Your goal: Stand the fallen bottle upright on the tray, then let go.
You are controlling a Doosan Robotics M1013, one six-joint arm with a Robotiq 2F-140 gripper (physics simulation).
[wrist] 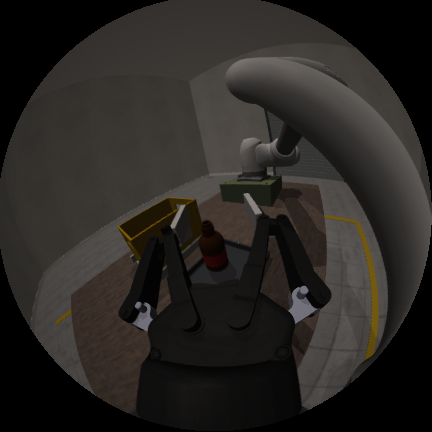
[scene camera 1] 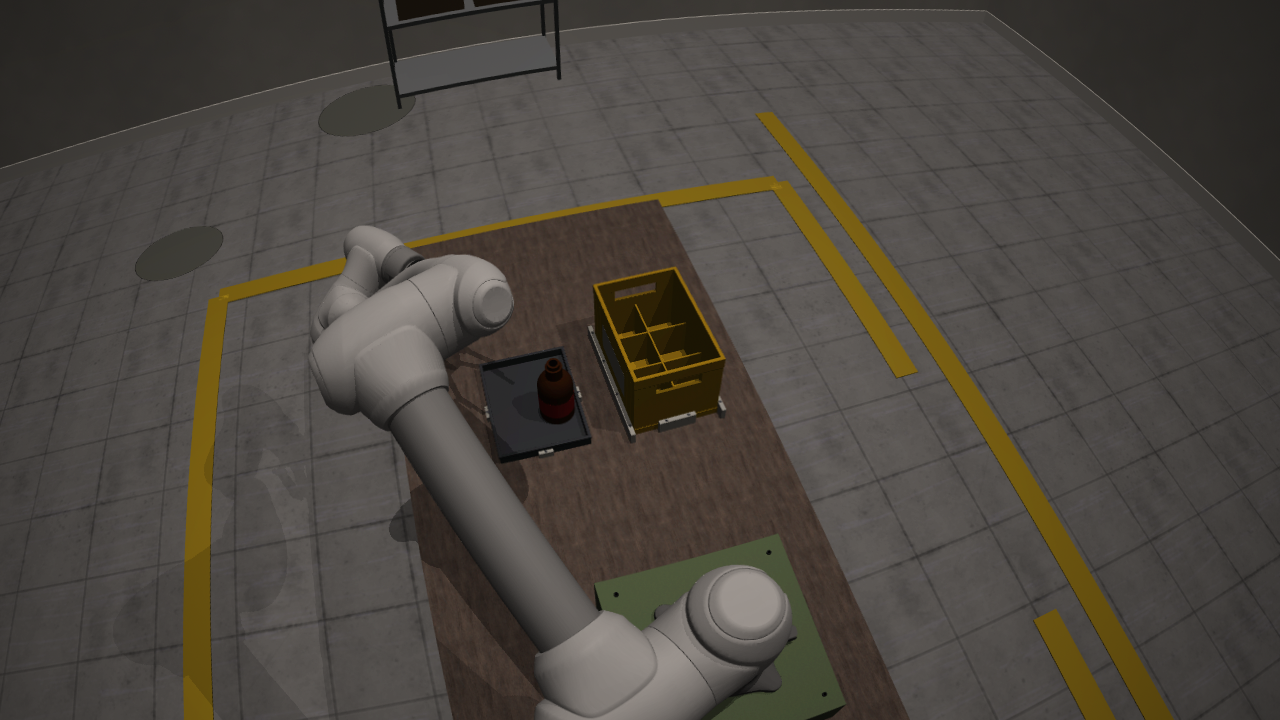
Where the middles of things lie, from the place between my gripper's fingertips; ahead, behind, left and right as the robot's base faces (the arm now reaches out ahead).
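Brown bottle (scene camera 1: 555, 388): 16 cm below my hand, 5 cm behind it, 11 cm to the right of it.
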